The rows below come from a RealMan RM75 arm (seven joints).
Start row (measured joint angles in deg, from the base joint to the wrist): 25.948, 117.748, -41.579, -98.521, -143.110, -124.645, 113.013
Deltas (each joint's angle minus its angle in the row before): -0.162, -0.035, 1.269, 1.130, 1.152, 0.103, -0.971; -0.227, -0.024, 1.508, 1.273, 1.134, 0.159, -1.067; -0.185, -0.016, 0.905, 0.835, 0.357, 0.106, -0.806; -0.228, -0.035, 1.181, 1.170, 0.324, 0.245, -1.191; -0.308, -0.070, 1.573, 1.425, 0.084, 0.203, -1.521; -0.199, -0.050, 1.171, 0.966, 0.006, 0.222, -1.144; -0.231, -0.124, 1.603, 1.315, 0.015, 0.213, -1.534; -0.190, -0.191, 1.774, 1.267, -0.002, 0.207, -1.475; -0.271, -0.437, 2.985, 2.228, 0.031, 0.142, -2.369; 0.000, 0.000, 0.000, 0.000, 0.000, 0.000, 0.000; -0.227, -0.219, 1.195, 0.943, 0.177, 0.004, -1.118; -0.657, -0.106, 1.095, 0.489, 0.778, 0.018, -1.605; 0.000, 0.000, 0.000, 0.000, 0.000, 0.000, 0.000; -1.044, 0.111, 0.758, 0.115, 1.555, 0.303, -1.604; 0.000, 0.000, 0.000, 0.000, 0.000, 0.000, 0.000; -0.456, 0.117, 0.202, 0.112, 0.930, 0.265, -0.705; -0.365, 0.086, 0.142, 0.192, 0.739, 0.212, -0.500; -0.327, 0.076, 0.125, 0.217, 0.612, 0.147, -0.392; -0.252, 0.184, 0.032, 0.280, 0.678, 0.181, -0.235; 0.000, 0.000, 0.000, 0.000, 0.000, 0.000, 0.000
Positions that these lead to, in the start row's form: 25.786, 117.713, -40.310, -97.391, -141.958, -124.542, 112.042; 25.559, 117.689, -38.802, -96.118, -140.824, -124.383, 110.975; 25.374, 117.673, -37.897, -95.283, -140.467, -124.277, 110.169; 25.146, 117.638, -36.716, -94.113, -140.143, -124.032, 108.978; 24.838, 117.568, -35.143, -92.688, -140.059, -123.829, 107.457; 24.639, 117.518, -33.972, -91.722, -140.053, -123.607, 106.313; 24.408, 117.394, -32.369, -90.407, -140.038, -123.394, 104.779; 24.218, 117.203, -30.595, -89.140, -140.040, -123.187, 103.304; 23.947, 116.766, -27.610, -86.912, -140.009, -123.045, 100.935; 23.947, 116.766, -27.610, -86.912, -140.009, -123.045, 100.935; 23.720, 116.547, -26.415, -85.969, -139.832, -123.041, 99.817; 23.063, 116.441, -25.320, -85.480, -139.054, -123.023, 98.212; 23.063, 116.441, -25.320, -85.480, -139.054, -123.023, 98.212; 22.019, 116.552, -24.562, -85.365, -137.499, -122.720, 96.608; 22.019, 116.552, -24.562, -85.365, -137.499, -122.720, 96.608; 21.563, 116.669, -24.360, -85.253, -136.569, -122.455, 95.903; 21.198, 116.755, -24.218, -85.061, -135.830, -122.243, 95.403; 20.871, 116.831, -24.093, -84.844, -135.218, -122.096, 95.011; 20.619, 117.015, -24.061, -84.564, -134.540, -121.915, 94.776; 20.619, 117.015, -24.061, -84.564, -134.540, -121.915, 94.776
